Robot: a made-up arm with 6 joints. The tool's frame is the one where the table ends. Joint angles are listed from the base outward.
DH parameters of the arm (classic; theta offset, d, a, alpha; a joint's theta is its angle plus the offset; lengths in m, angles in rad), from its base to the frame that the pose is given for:
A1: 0 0.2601 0 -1.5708
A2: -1.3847 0 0.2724 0
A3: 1.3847 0 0.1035 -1.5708
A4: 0 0.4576 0 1.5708
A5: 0 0 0.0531 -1.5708
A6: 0 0.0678 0 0
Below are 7 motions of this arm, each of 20 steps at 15 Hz.
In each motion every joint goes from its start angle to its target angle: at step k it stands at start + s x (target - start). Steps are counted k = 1, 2, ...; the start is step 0. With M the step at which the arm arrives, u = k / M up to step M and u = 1 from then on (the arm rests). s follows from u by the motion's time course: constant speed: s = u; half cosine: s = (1 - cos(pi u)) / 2; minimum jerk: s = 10 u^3 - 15 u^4 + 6 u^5.
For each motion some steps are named. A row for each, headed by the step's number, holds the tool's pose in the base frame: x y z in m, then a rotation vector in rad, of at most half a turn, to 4 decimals.
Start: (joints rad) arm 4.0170 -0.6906 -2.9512 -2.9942 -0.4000 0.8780
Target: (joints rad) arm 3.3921 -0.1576 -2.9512 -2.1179 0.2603 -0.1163
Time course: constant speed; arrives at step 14
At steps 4, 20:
4: 0.2532 0.1785 0.9833 -0.1527 0.1119 -1.4633
20: 0.0658 -0.0130 1.0717 -0.2002 -0.2099 -1.9759

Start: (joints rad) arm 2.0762 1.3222 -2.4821 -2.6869 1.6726 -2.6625
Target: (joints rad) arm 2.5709 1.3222 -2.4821 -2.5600 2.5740 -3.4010
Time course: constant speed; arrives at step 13
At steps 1, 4, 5, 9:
1: -0.3831 0.6999 0.2351 -0.5008 0.1221 -0.7255
4: -0.4482 0.6444 0.2463 -0.4092 0.2313 -0.8395
5: -0.4681 0.6240 0.2494 -0.3869 0.2735 -0.8775
9: -0.5385 0.5343 0.2588 -0.3421 0.4636 -1.0282

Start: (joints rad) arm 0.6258 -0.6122 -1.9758 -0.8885 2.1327 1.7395
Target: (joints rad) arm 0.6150 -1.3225 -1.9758 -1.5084 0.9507 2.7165
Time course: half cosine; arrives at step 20
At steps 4, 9, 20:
4: 0.0764 -0.0291 0.9463 -1.4803 2.1257 -1.1560
9: -0.0644 -0.1259 0.9726 -0.6316 1.8168 -1.2672
20: -0.3390 -0.2692 0.8924 0.3805 0.9345 -1.1388

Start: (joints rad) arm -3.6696 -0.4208 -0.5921 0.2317 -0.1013 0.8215
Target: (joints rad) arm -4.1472 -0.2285 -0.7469 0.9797 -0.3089 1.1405
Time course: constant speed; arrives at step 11
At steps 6, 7, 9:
6: -0.3100 0.3681 0.3812 -1.8936 -0.6327 0.4171
7: -0.2920 0.3855 0.3791 -1.9343 -0.4848 0.4285
9: -0.2532 0.4170 0.3737 -1.9868 -0.1815 0.4451

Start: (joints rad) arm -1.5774 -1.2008 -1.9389 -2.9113 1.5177 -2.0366
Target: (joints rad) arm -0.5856 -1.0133 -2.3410 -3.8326 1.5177 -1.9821
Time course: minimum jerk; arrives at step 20
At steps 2, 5, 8, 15, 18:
2: -0.0151 0.3979 0.9185 -0.6927 1.9286 2.1455
5: -0.0477 0.4040 0.9191 -0.7012 1.9564 2.1342
8: -0.1249 0.4055 0.9194 -0.7320 2.0091 2.0994
15: -0.3289 0.3176 0.9157 -0.8738 2.0436 1.9871
18: -0.3573 0.2908 0.9148 -0.9008 2.0312 1.9730

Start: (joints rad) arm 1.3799 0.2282 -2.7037 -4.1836 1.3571 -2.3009
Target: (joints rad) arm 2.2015 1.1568 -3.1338 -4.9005 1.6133 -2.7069
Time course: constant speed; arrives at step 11
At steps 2, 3, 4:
2: -0.0362 0.4181 0.9530 0.9852 -0.8171 -1.2951
3: -0.0713 0.4547 0.9238 1.0316 -0.8437 -1.2446
4: -0.1117 0.4863 0.8919 1.0841 -0.8669 -1.1894

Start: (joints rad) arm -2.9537 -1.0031 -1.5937 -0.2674 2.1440 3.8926
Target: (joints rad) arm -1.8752 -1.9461 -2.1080 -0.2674 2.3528 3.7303
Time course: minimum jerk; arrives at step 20
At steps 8, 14, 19, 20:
8: 0.1847 0.1346 0.8395 2.5113 -0.5431 -1.0463
14: 0.2432 0.5158 0.5892 1.7806 0.1008 -1.0906
19: 0.1692 0.6114 0.4669 1.5327 0.2120 -1.0208
20: 0.1686 0.6120 0.4660 1.5309 0.2127 -1.0202

